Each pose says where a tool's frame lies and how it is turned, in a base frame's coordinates. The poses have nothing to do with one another.
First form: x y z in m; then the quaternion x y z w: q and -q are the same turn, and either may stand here.
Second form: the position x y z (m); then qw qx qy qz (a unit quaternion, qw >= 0). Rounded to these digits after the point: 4 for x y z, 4 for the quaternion.
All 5 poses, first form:
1: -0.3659 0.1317 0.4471 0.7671 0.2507 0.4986 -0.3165
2: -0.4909 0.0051 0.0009 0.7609 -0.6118 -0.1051 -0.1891
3: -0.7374 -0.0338 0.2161 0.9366 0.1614 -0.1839 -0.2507
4: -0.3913 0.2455 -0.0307 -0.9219 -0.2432 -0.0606 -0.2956
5: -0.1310 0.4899 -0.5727 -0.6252 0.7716 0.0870 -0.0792
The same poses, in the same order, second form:
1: -0.3659 0.1317 0.4471 0.3165 -0.7671 -0.2507 -0.4986
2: -0.4909 0.0051 0.0009 0.1891 -0.7609 0.6118 0.1051
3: -0.7374 -0.0338 0.2161 0.2507 -0.9366 -0.1614 0.1839
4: -0.3913 0.2455 -0.0307 0.2956 0.9219 0.2432 0.0606
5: -0.1310 0.4899 -0.5727 0.0792 0.6252 -0.7716 -0.0870
